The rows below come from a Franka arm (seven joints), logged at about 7 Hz.
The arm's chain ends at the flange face. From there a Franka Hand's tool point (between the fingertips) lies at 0.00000 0.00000 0.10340 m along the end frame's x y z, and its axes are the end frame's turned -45 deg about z.
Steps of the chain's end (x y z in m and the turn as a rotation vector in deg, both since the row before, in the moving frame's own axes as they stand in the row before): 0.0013, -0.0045, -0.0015, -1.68, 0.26, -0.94; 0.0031, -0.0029, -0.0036, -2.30, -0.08, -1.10; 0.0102, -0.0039, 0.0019, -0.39, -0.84, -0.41; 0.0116, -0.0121, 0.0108, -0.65, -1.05, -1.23; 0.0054, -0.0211, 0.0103, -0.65, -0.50, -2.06; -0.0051, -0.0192, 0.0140, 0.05, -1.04, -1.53; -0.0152, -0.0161, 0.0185, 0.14, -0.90, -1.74; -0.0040, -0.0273, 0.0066, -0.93, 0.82, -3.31; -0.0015, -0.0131, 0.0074, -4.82, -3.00, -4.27
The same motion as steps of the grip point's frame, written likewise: 0.0023, 0.0002, -0.0015, -1.37, -1.00, -0.94; 0.0012, 0.0030, -0.0037, -1.57, -1.68, -1.10; 0.0084, 0.0039, 0.0019, 0.32, -0.87, -0.41; 0.0146, -0.0008, 0.0108, 0.28, -1.20, -1.23; 0.0173, -0.0109, 0.0103, -0.11, -0.81, -2.06; 0.0087, -0.0186, 0.0140, 0.77, -0.70, -1.53; -0.0004, -0.0234, 0.0185, 0.74, -0.54, -1.74; 0.0164, -0.0199, 0.0066, -1.24, -0.08, -3.31; -0.0017, -0.0076, 0.0069, -1.29, -5.53, -4.27
